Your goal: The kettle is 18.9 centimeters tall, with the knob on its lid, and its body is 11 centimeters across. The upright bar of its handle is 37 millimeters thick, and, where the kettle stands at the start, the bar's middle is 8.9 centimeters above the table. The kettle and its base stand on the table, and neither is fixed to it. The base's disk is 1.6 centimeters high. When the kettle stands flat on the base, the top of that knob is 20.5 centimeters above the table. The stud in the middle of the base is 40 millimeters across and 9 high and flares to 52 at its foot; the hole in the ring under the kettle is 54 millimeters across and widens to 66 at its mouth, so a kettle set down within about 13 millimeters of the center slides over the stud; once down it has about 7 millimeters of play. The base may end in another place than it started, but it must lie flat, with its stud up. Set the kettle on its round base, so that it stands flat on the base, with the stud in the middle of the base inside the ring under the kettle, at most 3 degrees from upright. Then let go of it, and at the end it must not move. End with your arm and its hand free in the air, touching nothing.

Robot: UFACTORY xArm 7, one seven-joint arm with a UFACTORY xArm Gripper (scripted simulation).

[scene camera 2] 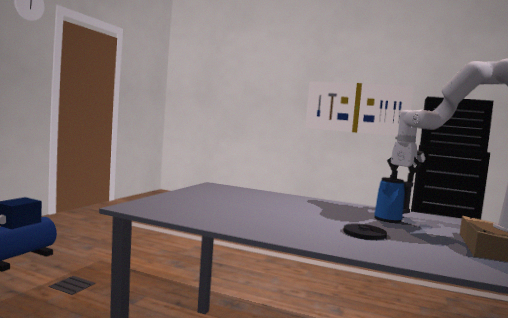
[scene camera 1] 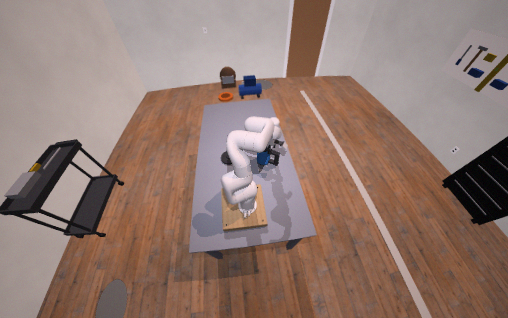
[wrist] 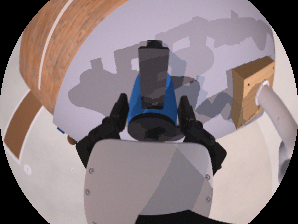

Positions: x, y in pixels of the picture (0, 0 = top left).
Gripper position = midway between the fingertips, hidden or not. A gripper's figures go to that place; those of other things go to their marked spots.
The gripper (scene camera 2: 401, 180) is 1.72 m from the lens. A blue kettle (scene camera 2: 391, 204) is 1.62 m from the lens.
